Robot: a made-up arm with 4 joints.
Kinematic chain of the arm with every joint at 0, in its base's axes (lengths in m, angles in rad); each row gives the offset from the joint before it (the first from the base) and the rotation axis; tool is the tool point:
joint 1: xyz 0 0 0.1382 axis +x
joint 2: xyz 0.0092 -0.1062 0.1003 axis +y
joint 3: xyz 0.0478 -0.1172 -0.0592 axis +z
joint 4: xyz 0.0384 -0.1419 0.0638 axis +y
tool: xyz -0.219 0 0.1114
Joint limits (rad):
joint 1: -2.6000..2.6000
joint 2: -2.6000..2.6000
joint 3: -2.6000..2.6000
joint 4: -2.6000..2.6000
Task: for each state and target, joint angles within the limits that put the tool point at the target. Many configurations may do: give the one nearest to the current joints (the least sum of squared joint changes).
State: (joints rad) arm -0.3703 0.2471 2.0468 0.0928
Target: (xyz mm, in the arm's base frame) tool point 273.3 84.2 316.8
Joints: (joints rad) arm -0.9598 0.8754 2.6000 0.9738
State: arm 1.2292 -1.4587 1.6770 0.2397
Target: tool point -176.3 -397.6 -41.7
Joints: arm 1.2795 -1.5002 1.8654 0.4568
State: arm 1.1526 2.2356 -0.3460 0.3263
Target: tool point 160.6 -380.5 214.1
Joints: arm 0.4480 1.8111 -0.2787 -0.0027
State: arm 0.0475 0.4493 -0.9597 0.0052
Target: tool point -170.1 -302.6 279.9
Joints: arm 0.2345 0.0678 -0.4808 -0.0918
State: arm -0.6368 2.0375 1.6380 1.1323
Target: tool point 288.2 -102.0 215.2
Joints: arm -0.7761 1.3599 1.7760 1.2259
